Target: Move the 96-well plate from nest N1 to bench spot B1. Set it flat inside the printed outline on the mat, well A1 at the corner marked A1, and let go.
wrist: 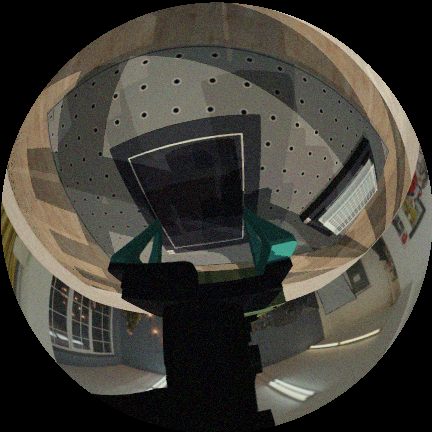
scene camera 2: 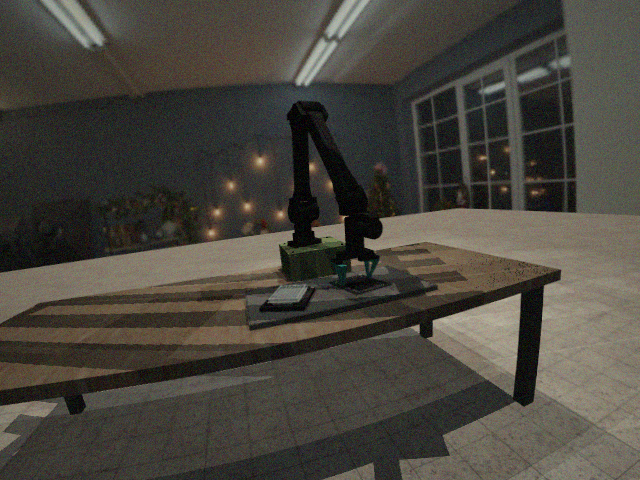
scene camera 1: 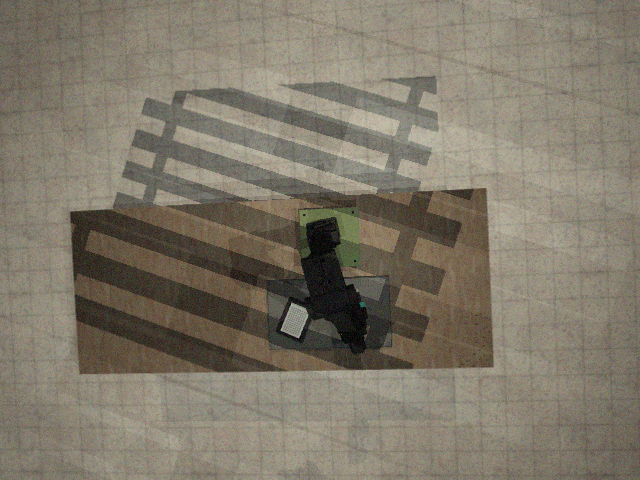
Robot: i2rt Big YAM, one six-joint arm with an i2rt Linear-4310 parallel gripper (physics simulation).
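Places are measured from the arm's base along level axes (x ahead, y left, z up), in centimetres.
Pixels of known places: gripper, fingertip midpoint: [wrist: 199, 216] [scene camera 2: 356, 282]; arm's base, origin of the base link: [scene camera 2: 304, 243] [scene camera 1: 323, 231].
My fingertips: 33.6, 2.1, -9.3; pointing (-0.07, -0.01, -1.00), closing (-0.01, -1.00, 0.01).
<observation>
For each thing: its top centre in the pictures, then the offset to it from my fingertips, as dx, dy, dz. "*": a spot on its surface instead. Level surfaces: height alone.
- white 96-well plate, middle of its top: [wrist: 355, 204] [scene camera 2: 288, 291] [scene camera 1: 295, 321] +0.2, -22.7, +2.4
- dark nest, middle of its top: [wrist: 352, 200] [scene camera 2: 288, 294] [scene camera 1: 295, 320] +0.2, -22.7, +1.6
- dark mat, its level: dz +0.0
- printed outline, surface spot: [wrist: 243, 185] * +3.3, -4.9, +0.0
- grey perforated board, middle of its top: [wrist: 273, 199] [scene camera 2: 334, 289] [scene camera 1: 328, 313] +0.8, -8.5, -0.1
- wooden table, its level: dz -1.5
The white 96-well plate [scene camera 1: 294, 320] [scene camera 2: 288, 293] [wrist: 351, 201] lies in the dark nest [scene camera 2: 284, 308] [wrist: 336, 185] at the left of the board in the scene views, and at the right in the wrist view. My gripper [scene camera 2: 355, 281] [wrist: 199, 216] is open, with its teal fingers apart and nothing between them. It points down low over the dark mat [wrist: 252, 150], well to one side of the plate. The printed outline [wrist: 243, 185] is a pale line on that mat. A small pale mark shows by its lower left corner in the wrist view, too small to read. In the top view the arm hides the mat.
The grey perforated board [scene camera 1: 379, 289] [scene camera 2: 258, 317] [wrist: 192, 95] lies on the wooden table [scene camera 1: 155, 330] [scene camera 2: 170, 335] under nest and mat. The arm's green base [scene camera 1: 351, 232] [scene camera 2: 310, 260] stands behind the board. Striped shadows cross the table.
</observation>
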